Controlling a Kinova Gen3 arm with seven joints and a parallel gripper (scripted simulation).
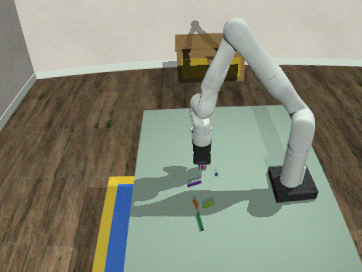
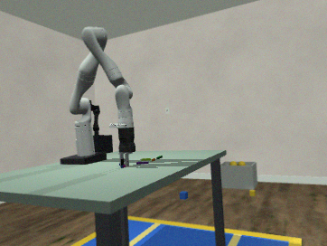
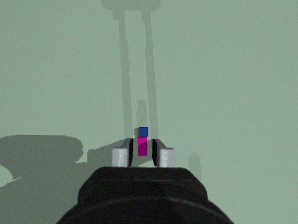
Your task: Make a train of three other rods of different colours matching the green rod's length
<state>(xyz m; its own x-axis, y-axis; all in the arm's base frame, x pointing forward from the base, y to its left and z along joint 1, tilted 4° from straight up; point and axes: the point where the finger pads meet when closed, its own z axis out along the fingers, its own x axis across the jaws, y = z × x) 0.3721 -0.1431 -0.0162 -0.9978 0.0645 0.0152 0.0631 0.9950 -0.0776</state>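
My hand is 2 cm above the magenta rod. Round my hand: orange rod (21 cm to the left, 4 cm ahead, 2 cm below); then lime rod (22 cm to the left, 2 cm below, 2 cm behind); then purple rod (10 cm to the left, 4 cm ahead, 2 cm below).
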